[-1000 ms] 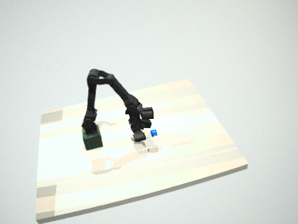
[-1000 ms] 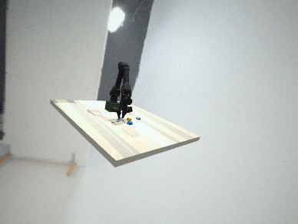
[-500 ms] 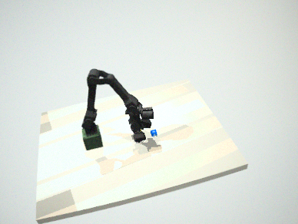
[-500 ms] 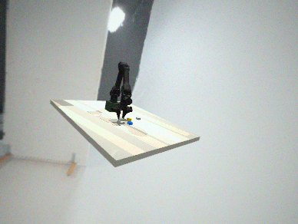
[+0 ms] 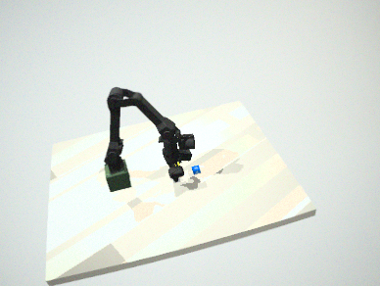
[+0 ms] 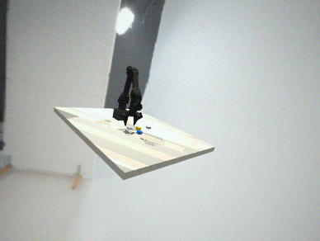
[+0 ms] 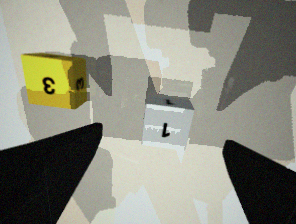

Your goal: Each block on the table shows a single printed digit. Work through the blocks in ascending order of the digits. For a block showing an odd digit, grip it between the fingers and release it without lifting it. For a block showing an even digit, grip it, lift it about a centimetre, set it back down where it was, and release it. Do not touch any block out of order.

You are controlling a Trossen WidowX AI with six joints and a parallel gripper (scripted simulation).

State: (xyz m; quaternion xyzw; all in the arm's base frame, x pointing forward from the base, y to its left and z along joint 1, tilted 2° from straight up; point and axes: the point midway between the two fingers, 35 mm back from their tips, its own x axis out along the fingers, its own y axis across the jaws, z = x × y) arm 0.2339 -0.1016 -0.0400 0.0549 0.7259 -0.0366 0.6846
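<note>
The white block is 2 cm below my gripper tip. The rest, counted from my gripper tip: blue block 11 cm ahead, 1 cm to the left, 2 cm below; grey block 4 cm ahead, 19 cm to the left, 2 cm below; yellow block 3 cm ahead, 7 cm to the left, 2 cm below.
</note>
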